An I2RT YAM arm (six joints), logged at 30 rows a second.
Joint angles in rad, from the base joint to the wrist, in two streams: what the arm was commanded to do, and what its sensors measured. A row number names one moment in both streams.
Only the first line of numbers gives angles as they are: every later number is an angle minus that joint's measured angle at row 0.
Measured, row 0:
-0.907 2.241 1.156 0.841 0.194 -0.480
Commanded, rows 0 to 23:
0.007 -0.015 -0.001 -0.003 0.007 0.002
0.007 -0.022 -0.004 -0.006 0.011 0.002
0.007 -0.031 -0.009 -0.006 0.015 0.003
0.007 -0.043 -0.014 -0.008 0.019 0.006
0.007 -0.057 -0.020 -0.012 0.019 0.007
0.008 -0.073 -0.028 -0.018 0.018 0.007
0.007 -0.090 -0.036 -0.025 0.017 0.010
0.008 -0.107 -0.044 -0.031 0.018 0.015
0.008 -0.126 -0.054 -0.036 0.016 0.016
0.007 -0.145 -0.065 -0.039 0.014 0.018
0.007 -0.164 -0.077 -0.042 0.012 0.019
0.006 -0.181 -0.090 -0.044 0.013 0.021
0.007 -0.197 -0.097 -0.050 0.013 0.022
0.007 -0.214 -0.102 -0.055 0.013 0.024
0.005 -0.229 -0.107 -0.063 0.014 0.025
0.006 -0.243 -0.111 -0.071 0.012 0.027
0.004 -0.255 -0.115 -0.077 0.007 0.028
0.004 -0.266 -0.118 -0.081 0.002 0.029
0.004 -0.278 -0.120 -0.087 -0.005 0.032
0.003 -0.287 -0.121 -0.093 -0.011 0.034
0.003 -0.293 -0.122 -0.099 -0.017 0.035
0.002 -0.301 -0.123 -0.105 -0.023 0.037
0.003 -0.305 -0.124 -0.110 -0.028 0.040
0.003 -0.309 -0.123 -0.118 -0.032 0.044
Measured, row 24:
0.002 -0.272 -0.108 -0.070 -0.005 0.021
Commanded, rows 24 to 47:
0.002 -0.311 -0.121 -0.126 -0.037 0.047
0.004 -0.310 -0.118 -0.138 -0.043 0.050
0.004 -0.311 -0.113 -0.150 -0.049 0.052
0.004 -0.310 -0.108 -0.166 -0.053 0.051
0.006 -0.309 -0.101 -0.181 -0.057 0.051
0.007 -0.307 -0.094 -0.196 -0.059 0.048
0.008 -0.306 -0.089 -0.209 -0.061 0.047
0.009 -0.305 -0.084 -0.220 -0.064 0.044
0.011 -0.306 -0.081 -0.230 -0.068 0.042
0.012 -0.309 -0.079 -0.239 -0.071 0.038
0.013 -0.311 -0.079 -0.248 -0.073 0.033
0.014 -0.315 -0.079 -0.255 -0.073 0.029
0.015 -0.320 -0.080 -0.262 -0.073 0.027
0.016 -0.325 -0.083 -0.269 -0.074 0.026
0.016 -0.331 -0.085 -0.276 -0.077 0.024
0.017 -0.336 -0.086 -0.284 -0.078 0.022
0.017 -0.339 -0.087 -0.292 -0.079 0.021
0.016 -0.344 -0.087 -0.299 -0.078 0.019
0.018 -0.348 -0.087 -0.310 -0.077 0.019
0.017 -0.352 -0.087 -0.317 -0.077 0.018
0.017 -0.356 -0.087 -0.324 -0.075 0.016
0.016 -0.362 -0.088 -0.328 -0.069 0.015
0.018 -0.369 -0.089 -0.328 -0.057 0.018
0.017 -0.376 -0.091 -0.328 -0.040 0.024
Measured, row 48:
0.005 -0.320 -0.100 -0.304 -0.070 0.019
